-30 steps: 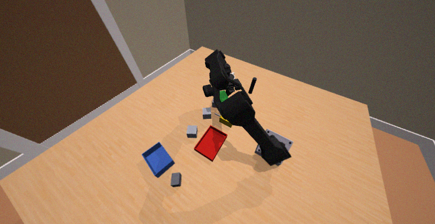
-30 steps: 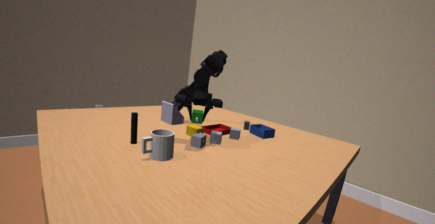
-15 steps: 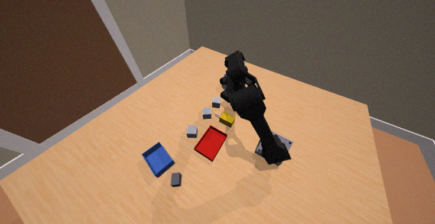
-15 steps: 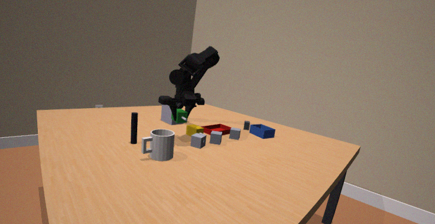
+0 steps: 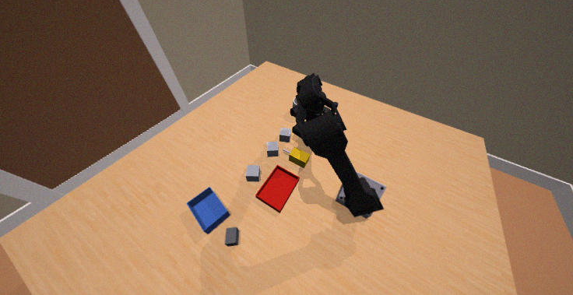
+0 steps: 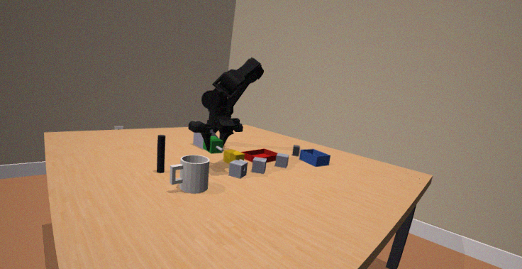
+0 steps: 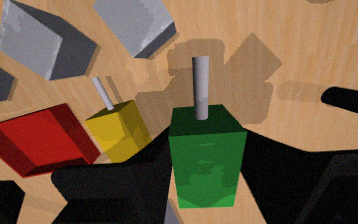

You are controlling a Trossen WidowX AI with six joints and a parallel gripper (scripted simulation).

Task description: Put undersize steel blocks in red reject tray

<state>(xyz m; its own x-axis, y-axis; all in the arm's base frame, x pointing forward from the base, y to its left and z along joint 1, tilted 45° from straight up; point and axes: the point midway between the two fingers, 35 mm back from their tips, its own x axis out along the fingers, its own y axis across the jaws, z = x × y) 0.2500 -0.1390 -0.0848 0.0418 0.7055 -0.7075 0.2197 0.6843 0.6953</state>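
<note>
Right now my gripper tip is 1 cm short of the red reject tray, 25 cm to the right of it and 5 cm above it. Also, from my gripper tip: yellow gauge (2 cm ahead, 10 cm to the left, 4 cm below); then green gauge (1 cm ahead, 2 cm above); then steel block (11 cm ahead, 12 cm to the left, 4 cm below).
</note>
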